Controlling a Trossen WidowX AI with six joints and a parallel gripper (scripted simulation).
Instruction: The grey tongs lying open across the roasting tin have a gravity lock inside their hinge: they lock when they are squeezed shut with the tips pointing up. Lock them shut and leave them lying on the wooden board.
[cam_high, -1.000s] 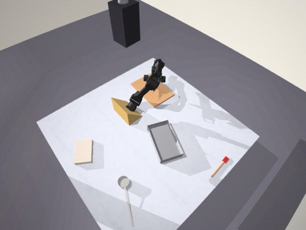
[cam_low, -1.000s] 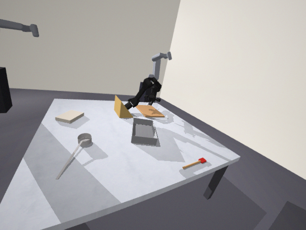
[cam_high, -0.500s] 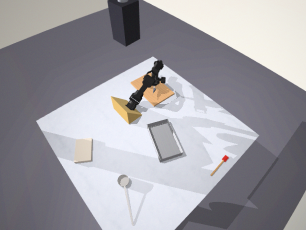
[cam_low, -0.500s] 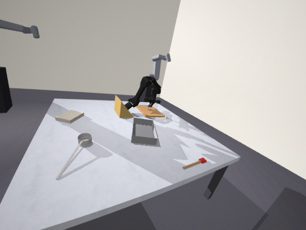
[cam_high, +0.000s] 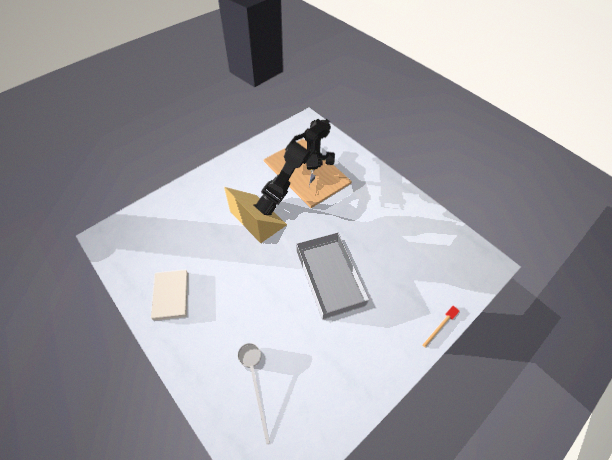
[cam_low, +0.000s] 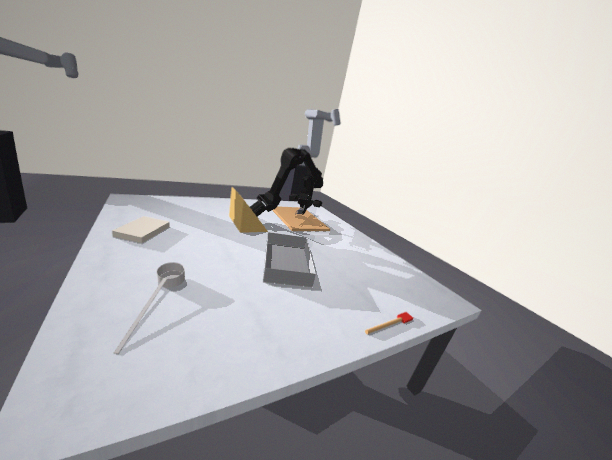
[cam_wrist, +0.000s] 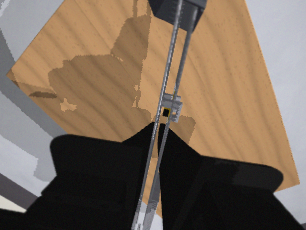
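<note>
Now: the wooden board 4 cm below my gripper tip and 4 cm behind it. From my gripper tip the other things lie so: cream block (80 cm to the right, 3 cm below, 3 cm ahead); grey roasting tin (40 cm ahead, 33 cm to the right, 2 cm below).
</note>
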